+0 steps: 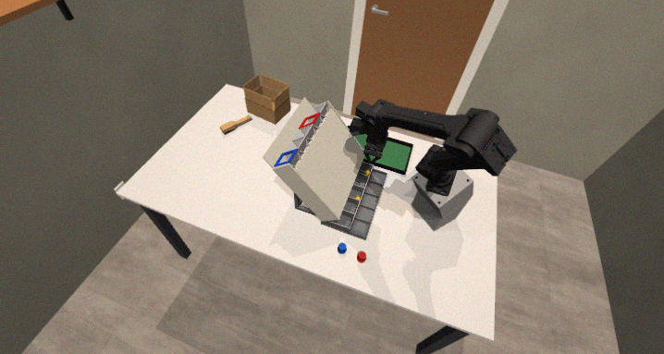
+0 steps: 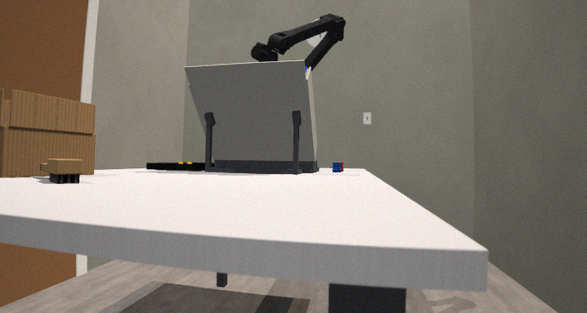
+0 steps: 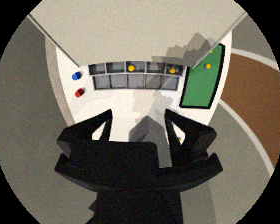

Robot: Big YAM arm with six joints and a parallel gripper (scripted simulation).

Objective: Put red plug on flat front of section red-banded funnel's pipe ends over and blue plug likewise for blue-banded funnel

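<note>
Right now the green marble tray is 90 mm ahead of my hand, 310 mm to the right of it and 290 mm below it. Also, from my hand: grey cover: 140 mm ahead, 40 mm to the left, 90 mm below.
</note>
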